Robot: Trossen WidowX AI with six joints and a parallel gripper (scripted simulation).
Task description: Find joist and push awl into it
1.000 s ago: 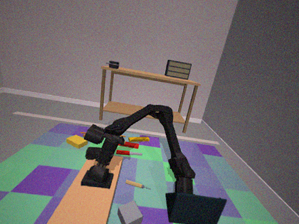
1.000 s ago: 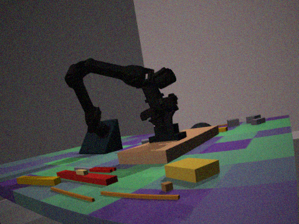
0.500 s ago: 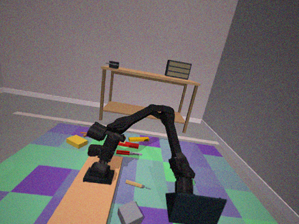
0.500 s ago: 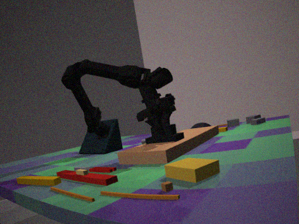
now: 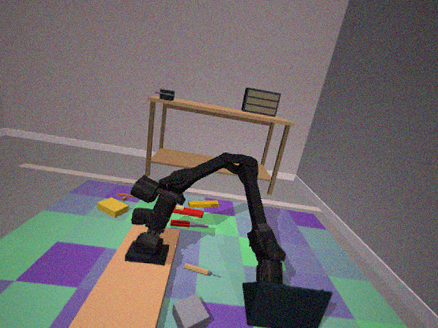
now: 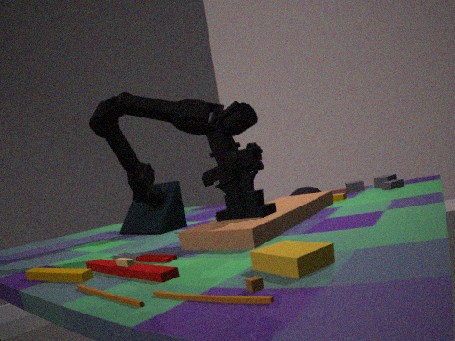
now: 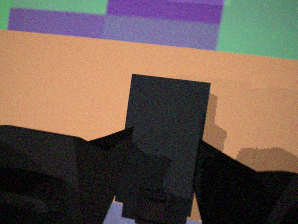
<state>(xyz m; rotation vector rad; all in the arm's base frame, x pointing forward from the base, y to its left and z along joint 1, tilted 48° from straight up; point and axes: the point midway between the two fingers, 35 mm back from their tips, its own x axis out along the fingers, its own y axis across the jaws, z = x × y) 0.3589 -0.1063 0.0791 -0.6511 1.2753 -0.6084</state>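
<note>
My gripper tip is now 20 cm past the awl, 2 cm to the right of it and 6 cm above it. Round my gripper tip: stud finder 2 cm behind, 2 cm above; yellow block 21 cm ahead, 30 cm to the right, 5 cm below.
</note>
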